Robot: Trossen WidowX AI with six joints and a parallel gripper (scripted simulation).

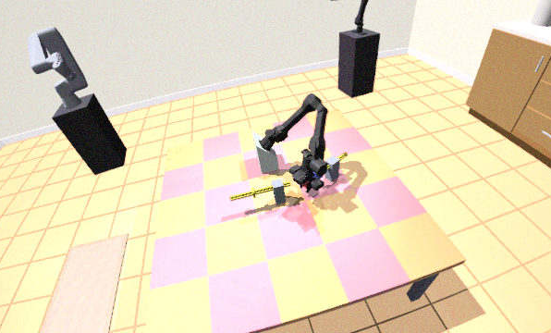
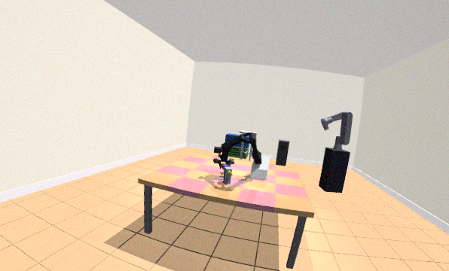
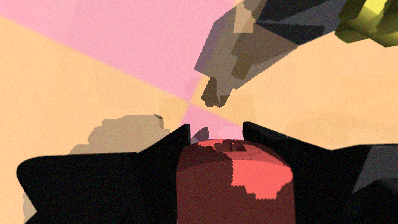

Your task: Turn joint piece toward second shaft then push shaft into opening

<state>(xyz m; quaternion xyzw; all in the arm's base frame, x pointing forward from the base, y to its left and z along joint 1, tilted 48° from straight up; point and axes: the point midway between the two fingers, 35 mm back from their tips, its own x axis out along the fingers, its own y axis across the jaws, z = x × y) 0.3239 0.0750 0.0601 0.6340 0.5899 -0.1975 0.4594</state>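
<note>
Now: the dark red joint piece 40 mm above my gripper tip, 20 mm to the left of it and 10 mm behind it.
</note>
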